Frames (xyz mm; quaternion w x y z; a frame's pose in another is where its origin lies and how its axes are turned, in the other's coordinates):
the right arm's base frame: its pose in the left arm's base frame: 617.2 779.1 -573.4 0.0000 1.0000 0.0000 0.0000
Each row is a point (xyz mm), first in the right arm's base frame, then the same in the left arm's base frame.
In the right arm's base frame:
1: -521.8 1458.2 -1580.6
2: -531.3 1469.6 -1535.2
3: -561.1 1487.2 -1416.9
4: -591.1 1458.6 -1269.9
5: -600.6 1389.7 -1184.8
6: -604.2 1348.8 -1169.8
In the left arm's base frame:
1: 95.4 -679.1 1007.2
2: 85.9 -690.5 961.8
3: 56.1 -708.1 843.5
4: 26.1 -679.5 696.5
5: 16.6 -610.6 611.4
6: 13.0 -569.7 596.4

